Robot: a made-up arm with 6 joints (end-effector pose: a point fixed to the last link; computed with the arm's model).
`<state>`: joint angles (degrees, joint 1 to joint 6).
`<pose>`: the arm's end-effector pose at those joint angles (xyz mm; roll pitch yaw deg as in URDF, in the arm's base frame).
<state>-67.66 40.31 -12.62 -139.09 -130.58 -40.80</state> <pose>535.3 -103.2 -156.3 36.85 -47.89 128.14</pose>
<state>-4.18 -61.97 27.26 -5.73 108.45 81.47</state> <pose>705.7 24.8 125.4 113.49 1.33 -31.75</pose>
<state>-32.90 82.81 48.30 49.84 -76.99 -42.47</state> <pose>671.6 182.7 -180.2 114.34 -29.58 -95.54</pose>
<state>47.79 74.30 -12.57 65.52 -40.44 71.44</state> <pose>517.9 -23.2 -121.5 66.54 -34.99 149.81</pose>
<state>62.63 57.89 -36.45 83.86 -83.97 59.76</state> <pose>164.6 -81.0 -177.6 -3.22 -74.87 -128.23</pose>
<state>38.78 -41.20 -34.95 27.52 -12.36 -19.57</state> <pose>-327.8 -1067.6 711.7 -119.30 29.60 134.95</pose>
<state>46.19 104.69 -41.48 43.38 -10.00 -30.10</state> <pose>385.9 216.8 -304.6 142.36 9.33 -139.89</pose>
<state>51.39 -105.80 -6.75 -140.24 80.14 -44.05</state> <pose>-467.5 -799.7 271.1 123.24 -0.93 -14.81</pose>
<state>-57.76 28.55 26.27 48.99 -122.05 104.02</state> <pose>523.1 -194.7 -136.0 -154.09 19.22 77.85</pose>
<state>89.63 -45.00 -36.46 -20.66 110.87 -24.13</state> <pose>-214.3 -737.1 399.6 -30.47 -18.97 -140.74</pose>
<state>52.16 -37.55 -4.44 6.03 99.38 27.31</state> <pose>236.5 -419.4 851.9 -96.09 -37.19 -79.40</pose>
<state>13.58 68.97 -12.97 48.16 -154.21 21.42</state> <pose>281.4 -191.7 235.3 -34.87 -39.84 -28.19</pose>
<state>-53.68 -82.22 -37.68 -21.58 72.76 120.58</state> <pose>1195.3 -33.4 175.1 138.26 -67.70 -97.14</pose>
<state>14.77 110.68 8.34 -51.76 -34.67 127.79</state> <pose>750.4 243.8 621.2 26.77 27.96 159.10</pose>
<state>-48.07 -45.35 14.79 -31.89 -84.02 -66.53</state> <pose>1099.6 -47.8 116.2 37.60 11.66 132.00</pose>
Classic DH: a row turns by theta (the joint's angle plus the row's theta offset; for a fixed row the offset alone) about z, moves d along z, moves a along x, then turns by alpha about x. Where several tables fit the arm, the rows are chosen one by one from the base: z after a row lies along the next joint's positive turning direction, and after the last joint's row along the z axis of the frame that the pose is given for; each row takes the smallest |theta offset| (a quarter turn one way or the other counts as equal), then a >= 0, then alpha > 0; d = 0 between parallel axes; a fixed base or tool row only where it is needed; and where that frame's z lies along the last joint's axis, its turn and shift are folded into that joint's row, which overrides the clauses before.
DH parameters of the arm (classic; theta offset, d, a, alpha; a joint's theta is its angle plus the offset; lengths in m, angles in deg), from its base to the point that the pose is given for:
base (fixed): 24.57 0.0167 0.0732 94.25
joint 1: -81.78 0.1352 -0.4237 -77.59
joint 2: 84.04 0.0742 -0.0011 -82.92
joint 3: -42.61 0.2329 -0.0236 130.52
joint 4: 0 0.781 0.1563 -130.52
joint 5: 36.88 0.2739 -0.1693 89.01
joint 6: -59.67 0.2671 -0.0169 64.79
tool (fixed): -126.87 0.0253 0 0

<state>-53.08 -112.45 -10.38 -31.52 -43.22 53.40</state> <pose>1194.6 430.6 236.7 -8.44 -43.64 178.22</pose>
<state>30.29 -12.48 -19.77 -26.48 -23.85 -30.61</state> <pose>508.8 -849.9 676.1 -76.16 -20.37 167.49</pose>
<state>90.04 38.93 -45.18 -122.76 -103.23 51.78</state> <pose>191.3 -492.9 170.1 -148.49 60.40 178.10</pose>
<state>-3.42 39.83 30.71 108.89 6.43 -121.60</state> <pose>791.5 -301.1 -165.3 -127.55 -57.10 -161.73</pose>
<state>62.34 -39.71 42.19 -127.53 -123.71 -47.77</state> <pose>67.5 -214.9 496.8 29.93 69.15 -172.51</pose>
